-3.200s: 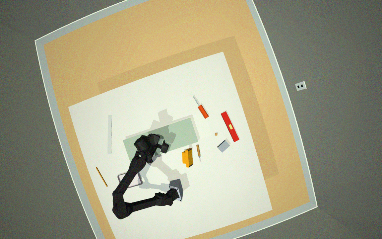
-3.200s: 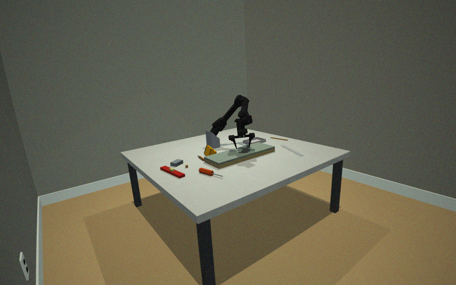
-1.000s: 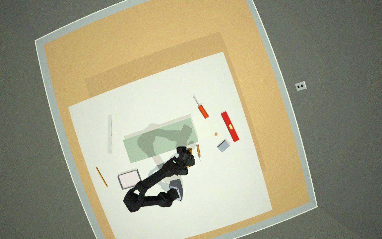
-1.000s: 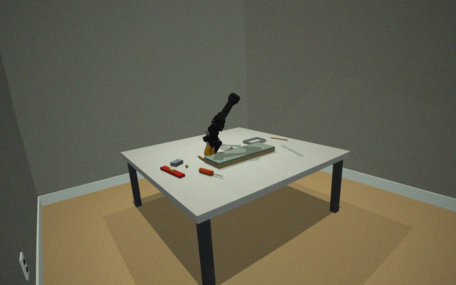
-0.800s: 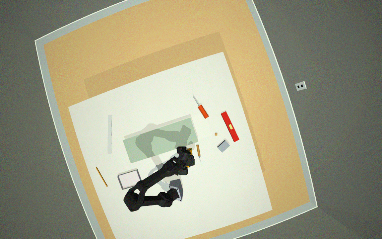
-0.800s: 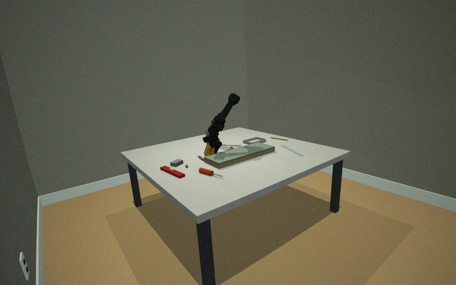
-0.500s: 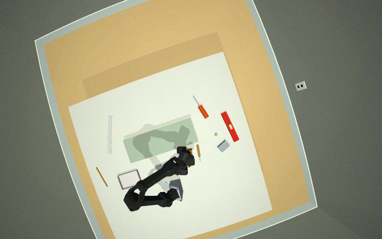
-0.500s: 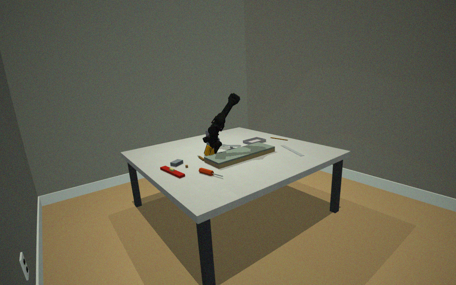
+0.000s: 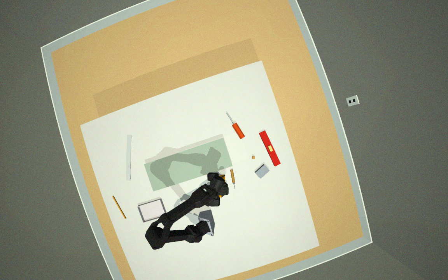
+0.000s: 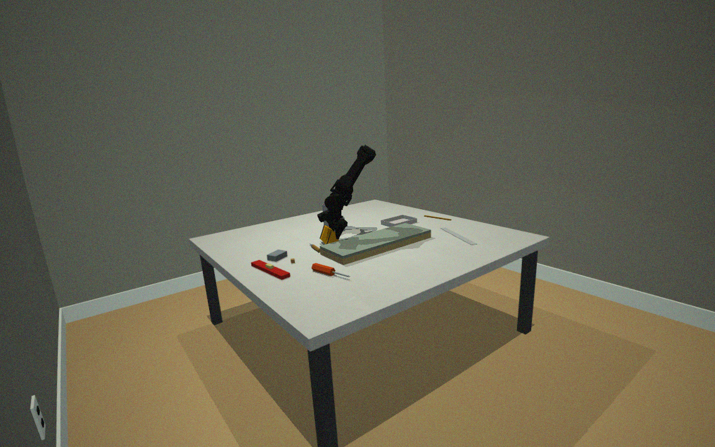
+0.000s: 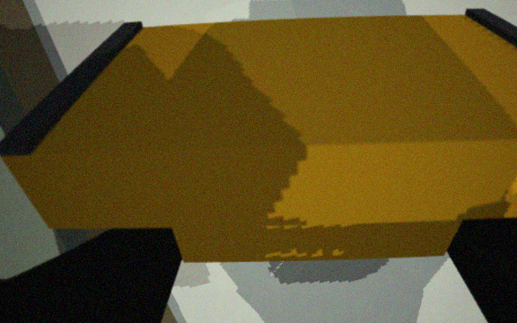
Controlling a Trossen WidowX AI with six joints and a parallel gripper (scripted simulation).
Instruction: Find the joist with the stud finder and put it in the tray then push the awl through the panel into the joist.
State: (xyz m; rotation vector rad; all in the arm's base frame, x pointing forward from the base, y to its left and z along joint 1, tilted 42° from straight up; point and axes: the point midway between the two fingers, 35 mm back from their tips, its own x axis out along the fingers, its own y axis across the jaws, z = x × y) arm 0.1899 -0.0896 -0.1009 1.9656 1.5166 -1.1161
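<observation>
Now: the awl 20 mm behind my gripper tip, 110 mm to the right of it and 30 mm below it. From my gripper tip the other things lie so: yellow stud finder: 20 mm behind; grey block: 30 mm behind, 300 mm to the right, 20 mm below; small brown cube: 70 mm ahead, 280 mm to the right, 30 mm below.
</observation>
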